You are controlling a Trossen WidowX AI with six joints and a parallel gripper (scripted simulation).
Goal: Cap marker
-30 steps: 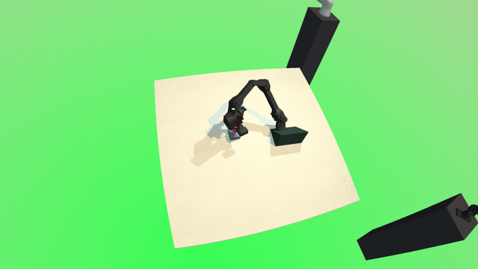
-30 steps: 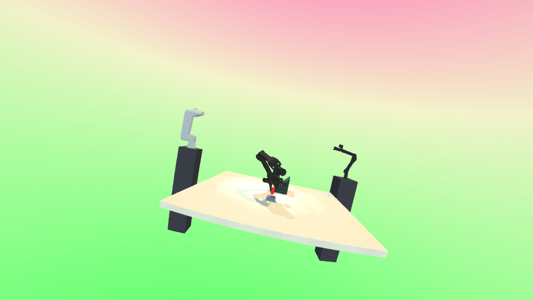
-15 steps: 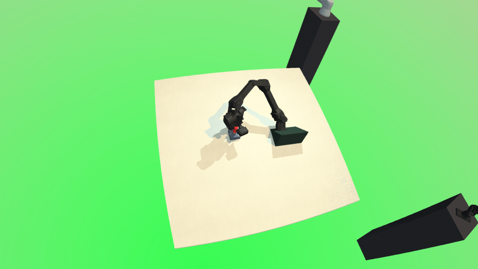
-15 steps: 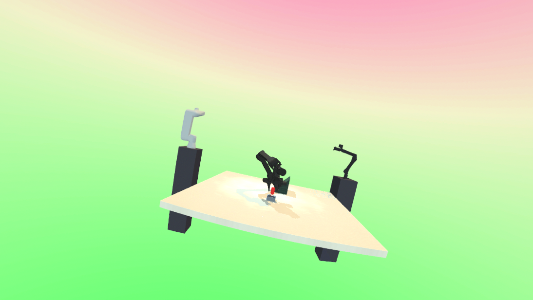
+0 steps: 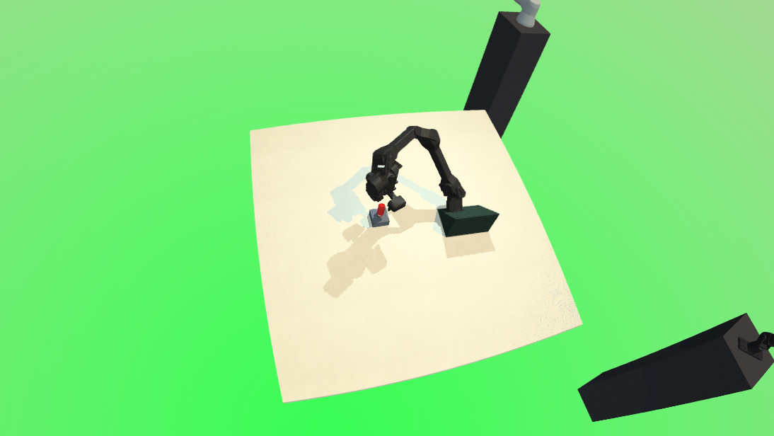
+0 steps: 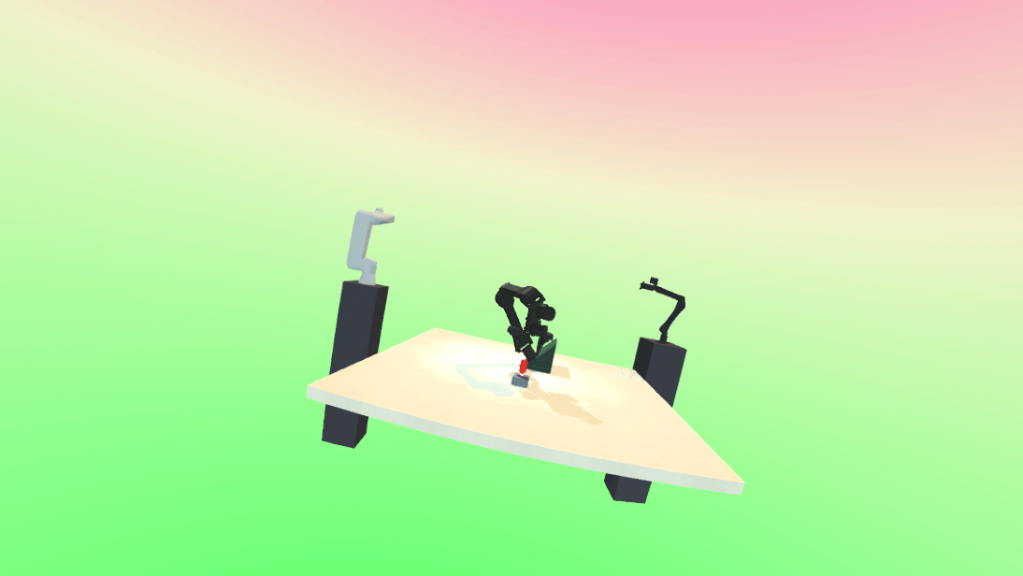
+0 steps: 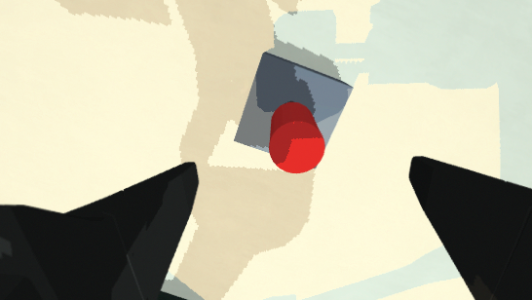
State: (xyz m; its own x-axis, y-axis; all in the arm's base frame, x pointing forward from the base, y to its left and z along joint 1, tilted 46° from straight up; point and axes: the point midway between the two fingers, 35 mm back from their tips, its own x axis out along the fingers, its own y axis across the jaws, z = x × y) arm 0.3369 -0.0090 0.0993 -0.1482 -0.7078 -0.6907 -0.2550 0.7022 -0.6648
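Now: gripper tip 5 cm above the red cap. The rest, counted from my gripper tip: holder block 12 cm below.
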